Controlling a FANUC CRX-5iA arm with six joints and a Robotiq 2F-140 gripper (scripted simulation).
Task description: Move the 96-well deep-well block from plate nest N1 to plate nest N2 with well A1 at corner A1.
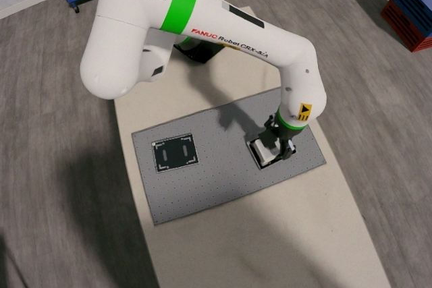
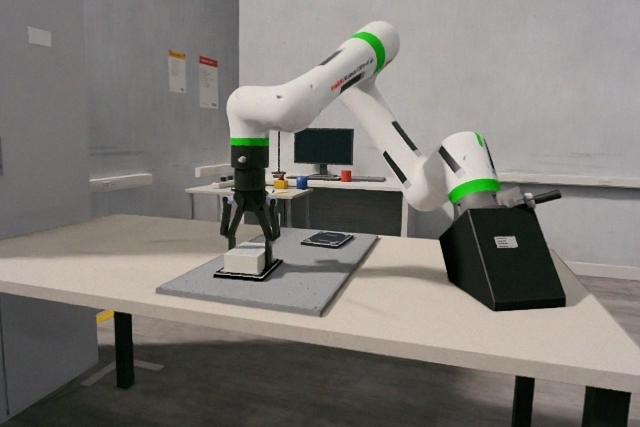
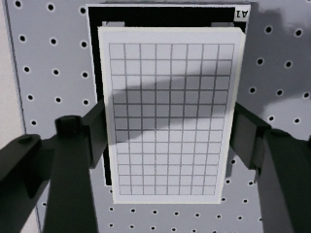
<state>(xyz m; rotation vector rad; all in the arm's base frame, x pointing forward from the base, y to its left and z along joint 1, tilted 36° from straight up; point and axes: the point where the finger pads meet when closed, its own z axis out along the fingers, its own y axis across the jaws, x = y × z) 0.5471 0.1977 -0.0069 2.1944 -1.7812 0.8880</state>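
Right now the white 96-well deep-well block is 1 cm below my hand. From my hand the other things lie so: black plate nest N2 (36 cm to the right, 9 cm behind, 3 cm below); plate nest N1 (3 cm below).
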